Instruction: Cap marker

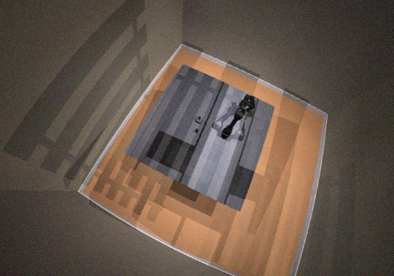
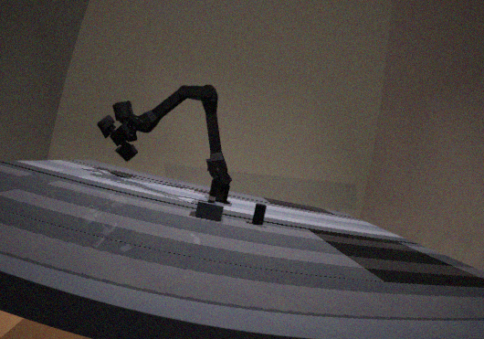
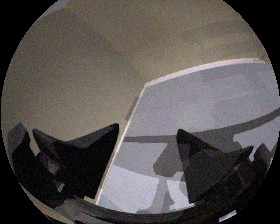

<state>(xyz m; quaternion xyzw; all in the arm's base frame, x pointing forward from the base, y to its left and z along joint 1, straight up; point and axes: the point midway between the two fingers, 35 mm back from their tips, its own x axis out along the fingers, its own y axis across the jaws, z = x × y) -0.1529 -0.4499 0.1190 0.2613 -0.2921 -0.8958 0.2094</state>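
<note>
Right now my gripper tip is 47 cm short of the cap, 57 cm to the right of it and 8 cm above it. The rest, counted from my gripper tip: dark holder block: 50 cm ahead, 44 cm to the left, 9 cm below.
</note>
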